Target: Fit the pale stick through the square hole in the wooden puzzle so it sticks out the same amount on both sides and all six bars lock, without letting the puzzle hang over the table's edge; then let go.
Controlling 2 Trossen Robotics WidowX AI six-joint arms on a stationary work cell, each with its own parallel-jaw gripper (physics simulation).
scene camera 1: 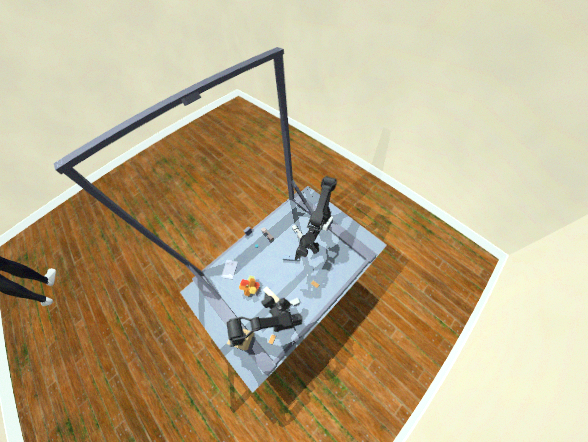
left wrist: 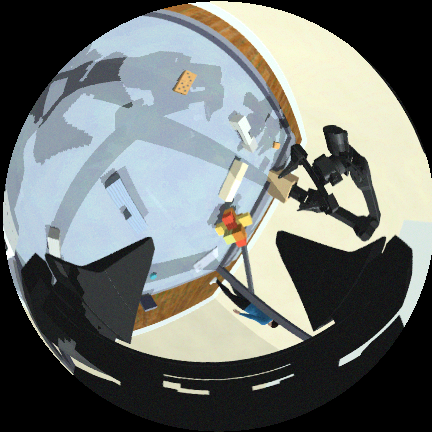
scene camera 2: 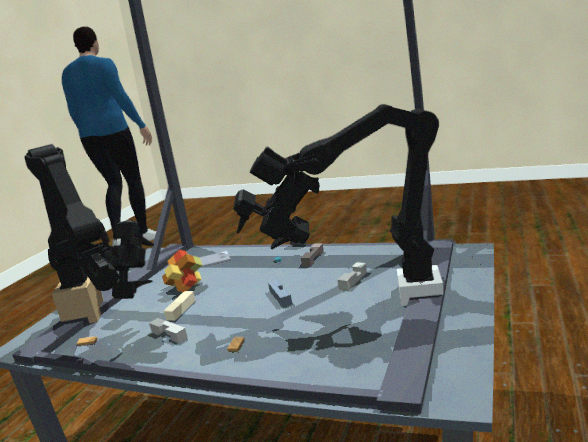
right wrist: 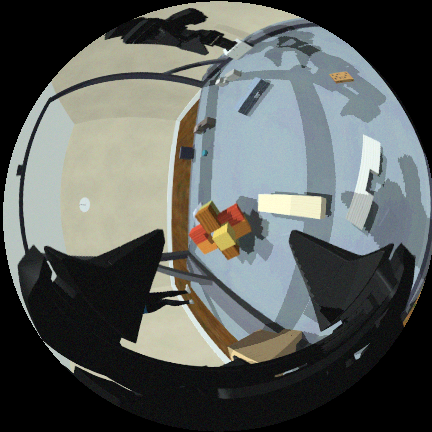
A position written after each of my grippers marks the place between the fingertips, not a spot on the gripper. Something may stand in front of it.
My left gripper (scene camera 2: 254,240) is open, with nothing in its grasp. My right gripper (scene camera 2: 152,263) is open, with nothing in its grasp. Also in view: a pale stick (right wrist: 301,205). Further things: a gantry frame (right wrist: 166,75).
My left gripper shows as well in the left wrist view (left wrist: 214,241) and in the right wrist view (right wrist: 194,49). My right gripper also shows in the left wrist view (left wrist: 287,193) and in the right wrist view (right wrist: 229,236).
